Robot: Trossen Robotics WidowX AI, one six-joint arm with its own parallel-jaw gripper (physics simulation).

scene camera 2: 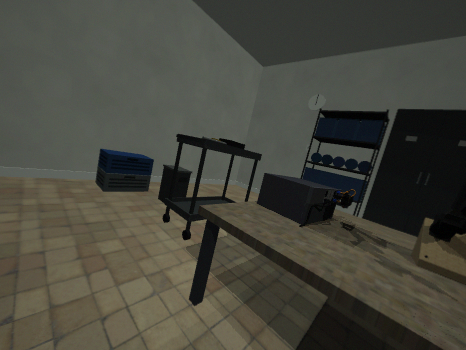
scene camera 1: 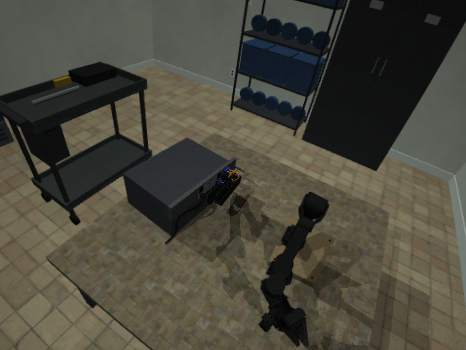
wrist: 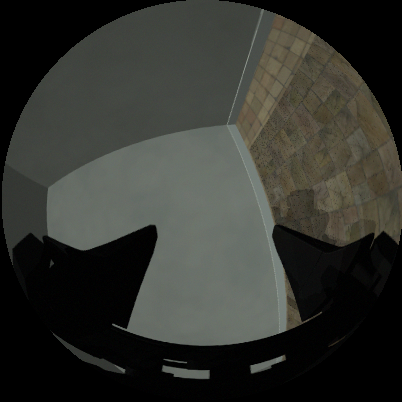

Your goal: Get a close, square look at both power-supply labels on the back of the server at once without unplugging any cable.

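Pixels of known places: gripper, fingertip midpoint: (scene camera 1: 303,346) (wrist: 216,232); arm's base, origin of the base link: (scene camera 2: 440,232).
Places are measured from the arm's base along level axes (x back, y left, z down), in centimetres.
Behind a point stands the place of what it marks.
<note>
The server (scene camera 1: 175,170) {x -63.1, y 6.4, z -5.3 cm} (scene camera 2: 287,195) {x -61.1, y 25.3, z 3.2 cm} is a dark grey box on the table. Its back, with ports, faces the arm's side of the table. Black cables (scene camera 1: 175,225) {x -48.1, y 23.5, z 8.6 cm} (scene camera 2: 311,214) {x -48.0, y 18.6, z 9.8 cm} run down from the back, and an orange and blue cable bundle (scene camera 1: 231,175) {x -44.3, y -17.4, z 2.9 cm} (scene camera 2: 346,196) {x -38.5, y -1.3, z -3.4 cm} sits at its far end. The power-supply labels cannot be made out in the scene views, and the server does not show in the wrist view. My gripper (scene camera 1: 303,344) {x 18.6, y 43.5, z -7.1 cm} (wrist: 216,232) {x 18.6, y 43.5, z -7.1 cm} is open and empty, at the near side of the table, well apart from the server and pointing away from it.
The arm stands on a wooden base (scene camera 1: 320,252) {x 13.1, y 0.4, z 1.9 cm} (scene camera 2: 442,257) {x 1.9, y 7.6, z 8.7 cm} on the table (scene camera 1: 125,270) {x -52.0, y 50.8, z 15.1 cm} (scene camera 2: 280,245) {x -42.0, y 61.0, z 15.1 cm}. A dark cart (scene camera 1: 90,117) (scene camera 2: 220,145) stands beyond the server. A shelf rack (scene camera 1: 280,117) (scene camera 2: 354,114) and dark cabinet (scene camera 1: 370,95) (scene camera 2: 415,170) stand along the back wall.
</note>
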